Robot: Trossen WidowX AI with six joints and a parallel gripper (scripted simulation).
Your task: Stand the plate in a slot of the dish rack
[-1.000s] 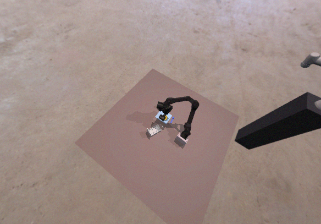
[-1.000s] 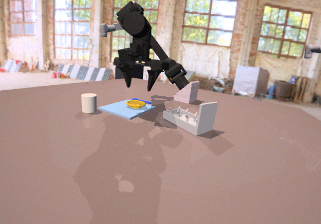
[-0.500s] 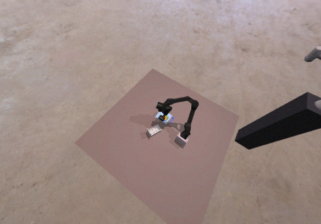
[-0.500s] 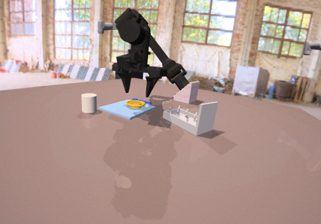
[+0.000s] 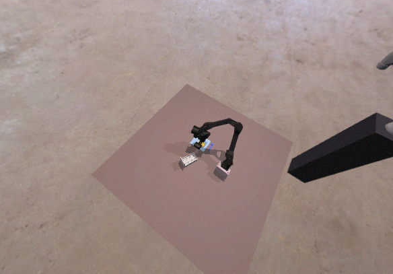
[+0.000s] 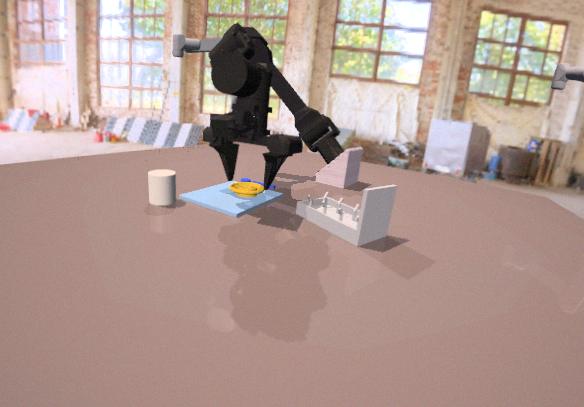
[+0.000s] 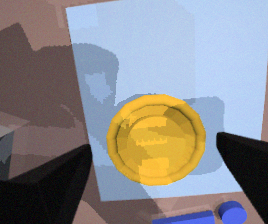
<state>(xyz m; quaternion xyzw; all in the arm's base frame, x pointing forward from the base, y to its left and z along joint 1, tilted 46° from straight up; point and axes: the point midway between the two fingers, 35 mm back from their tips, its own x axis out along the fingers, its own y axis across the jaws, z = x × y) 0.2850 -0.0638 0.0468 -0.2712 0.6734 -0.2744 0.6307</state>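
The yellow plate is 10 mm below my gripper tip. From my gripper tip the other things lie so: light blue mat 20 mm to the right, 20 mm below, 20 mm ahead; cream cup 120 mm ahead, 90 mm to the right; blue spoon 90 mm behind, 50 mm to the right, 20 mm below.
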